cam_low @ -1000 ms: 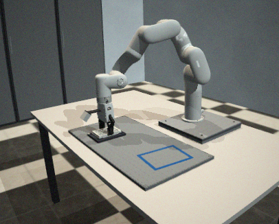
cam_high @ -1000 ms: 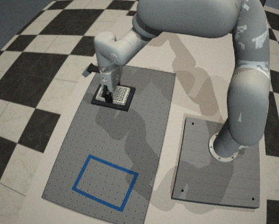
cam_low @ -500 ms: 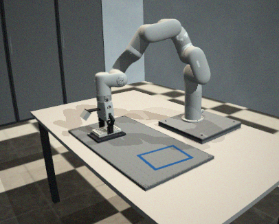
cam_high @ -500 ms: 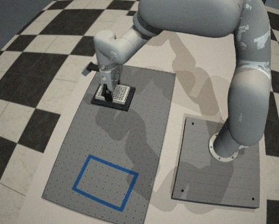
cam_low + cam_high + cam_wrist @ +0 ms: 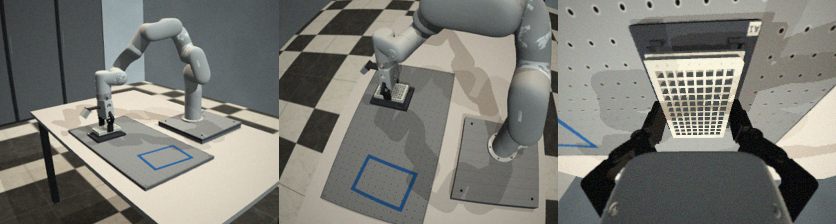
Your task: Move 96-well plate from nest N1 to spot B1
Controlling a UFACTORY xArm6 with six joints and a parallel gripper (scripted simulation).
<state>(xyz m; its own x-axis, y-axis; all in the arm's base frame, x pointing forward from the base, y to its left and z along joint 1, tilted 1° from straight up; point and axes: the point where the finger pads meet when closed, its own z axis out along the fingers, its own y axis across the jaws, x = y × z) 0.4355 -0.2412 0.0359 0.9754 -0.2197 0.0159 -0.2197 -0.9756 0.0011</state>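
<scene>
Now: the black plate nest N1 4 cm below my hand. From my hand the other things lie so: white 96-well plate: 1 cm below.
</scene>
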